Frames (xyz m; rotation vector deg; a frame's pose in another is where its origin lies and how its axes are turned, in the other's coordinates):
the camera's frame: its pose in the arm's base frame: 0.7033 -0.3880 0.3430 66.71 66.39 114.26
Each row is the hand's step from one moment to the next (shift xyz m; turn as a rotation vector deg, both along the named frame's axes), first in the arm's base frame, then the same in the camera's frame.
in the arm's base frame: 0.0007 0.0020 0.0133 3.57 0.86 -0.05
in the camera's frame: 0.0066 0.0107 0.0048 -1.04 -0.58 3.48
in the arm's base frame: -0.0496 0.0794 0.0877 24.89 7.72 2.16
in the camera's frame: 0.1211 0.0409 0.0104 -4.86 -2.66 25.56
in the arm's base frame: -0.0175 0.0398 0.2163 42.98 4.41 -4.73
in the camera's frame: 0.1271 0.1717 0.0553 -18.80 -7.77 38.41
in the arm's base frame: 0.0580 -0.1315 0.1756 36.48 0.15 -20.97
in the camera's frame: -0.0591 0.2149 0.0427 -25.64 -19.77 26.87
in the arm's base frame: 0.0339 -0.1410 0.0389 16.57 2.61 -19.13
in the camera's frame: -0.1106 0.1002 -0.0169 -13.55 -18.63 10.80
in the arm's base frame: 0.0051 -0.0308 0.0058 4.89 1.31 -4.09
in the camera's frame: -0.0242 0.0196 -0.0064 -2.95 -4.39 3.80
